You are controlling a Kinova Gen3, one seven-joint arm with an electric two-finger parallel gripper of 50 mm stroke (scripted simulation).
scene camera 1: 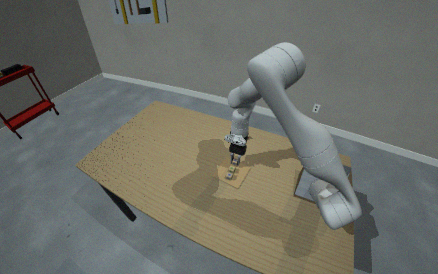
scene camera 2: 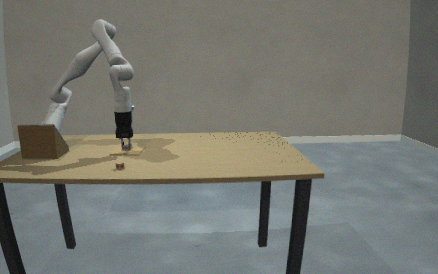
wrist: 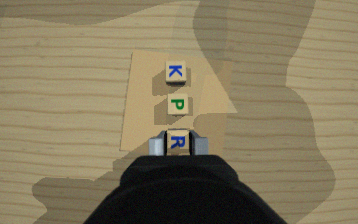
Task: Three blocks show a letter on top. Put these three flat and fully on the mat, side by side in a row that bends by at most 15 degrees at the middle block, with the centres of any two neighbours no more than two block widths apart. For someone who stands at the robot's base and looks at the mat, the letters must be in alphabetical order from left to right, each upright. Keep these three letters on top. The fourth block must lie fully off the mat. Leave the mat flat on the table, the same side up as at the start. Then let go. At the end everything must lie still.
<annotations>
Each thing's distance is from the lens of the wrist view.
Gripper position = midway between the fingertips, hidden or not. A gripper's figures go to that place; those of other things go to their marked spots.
my gripper (wrist: 177, 139): 0.18 m
tan mat (wrist: 208, 81): 0.21 m
</annotations>
